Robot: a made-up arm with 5 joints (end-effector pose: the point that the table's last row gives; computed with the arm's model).
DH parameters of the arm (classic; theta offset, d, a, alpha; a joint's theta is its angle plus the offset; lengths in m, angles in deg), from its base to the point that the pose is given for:
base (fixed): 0 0 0.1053 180
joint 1: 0 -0.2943 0.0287 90
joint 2: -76.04 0 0.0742 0
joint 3: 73.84 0 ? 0
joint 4: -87.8 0.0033 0 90
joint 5: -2.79 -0.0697 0 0
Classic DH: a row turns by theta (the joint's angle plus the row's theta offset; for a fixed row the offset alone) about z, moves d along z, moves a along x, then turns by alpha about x.
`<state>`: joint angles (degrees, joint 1 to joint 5).
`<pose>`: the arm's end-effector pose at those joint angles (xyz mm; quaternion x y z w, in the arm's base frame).
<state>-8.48 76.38 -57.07 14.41 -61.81</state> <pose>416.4 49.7 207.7 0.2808 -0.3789 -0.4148 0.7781</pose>
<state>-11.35 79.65 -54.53 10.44 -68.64</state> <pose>406.6 63.9 186.3 0.3024 -0.3432 -0.4452 0.7698</pose>
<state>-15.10 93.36 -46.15 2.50 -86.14</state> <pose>354.2 70.6 105.0 0.2714 -0.2120 -0.5639 0.7506</pose>
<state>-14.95 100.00 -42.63 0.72 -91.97</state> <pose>322.3 61.4 72.6 0.2248 -0.1582 -0.6168 0.7376</pose>
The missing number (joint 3, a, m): 0.1613
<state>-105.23 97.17 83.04 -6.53 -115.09</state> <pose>136.9 -128.8 254.3 -0.6204 -0.2451 -0.0821 0.7405</pose>
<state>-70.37 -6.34 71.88 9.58 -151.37</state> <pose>145.5 122.4 156.3 0.1198 0.0491 -0.6621 0.7381</pose>
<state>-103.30 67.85 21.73 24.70 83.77</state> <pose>83.5 77.9 80.2 0.0407 -0.2063 -0.9770 0.0365</pose>
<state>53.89 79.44 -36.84 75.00 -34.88</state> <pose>221.9 -154.2 123.6 0.0337 0.2361 -0.6960 0.6773</pose>
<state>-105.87 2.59 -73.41 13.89 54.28</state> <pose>65.2 128.9 578.1 0.4380 -0.8527 0.2791 0.0559</pose>
